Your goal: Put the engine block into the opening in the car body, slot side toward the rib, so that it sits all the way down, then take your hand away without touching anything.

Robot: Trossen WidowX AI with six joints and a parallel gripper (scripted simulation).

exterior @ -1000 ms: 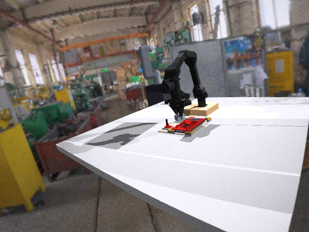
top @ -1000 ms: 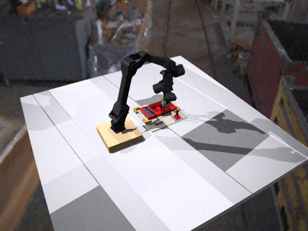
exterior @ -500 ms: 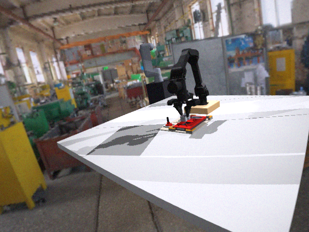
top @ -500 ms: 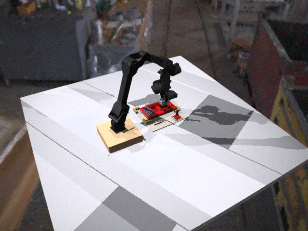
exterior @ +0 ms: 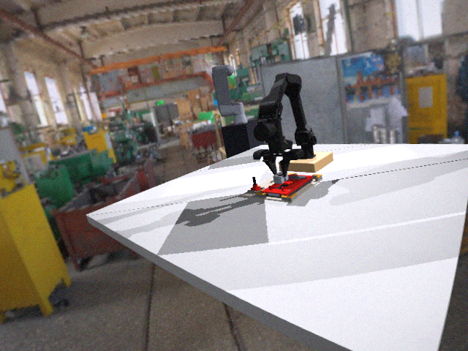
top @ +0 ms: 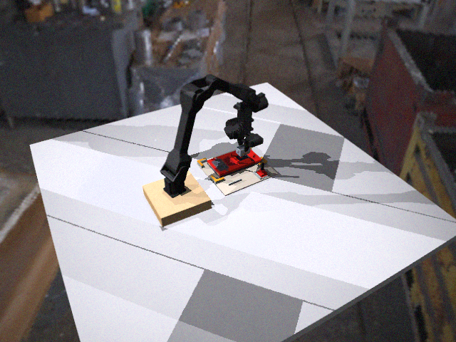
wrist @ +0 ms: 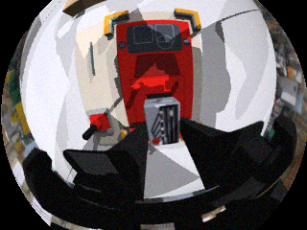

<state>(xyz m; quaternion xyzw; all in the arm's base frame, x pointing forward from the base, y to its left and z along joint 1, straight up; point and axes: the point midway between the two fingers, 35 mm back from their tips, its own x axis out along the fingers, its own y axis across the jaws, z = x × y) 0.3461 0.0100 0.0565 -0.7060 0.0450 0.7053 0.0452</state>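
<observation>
Right now the grey engine block is 10 mm below my gripper tip. From my gripper tip the other things lie so: black upright peg: 120 mm to the right, 30 mm below.
</observation>
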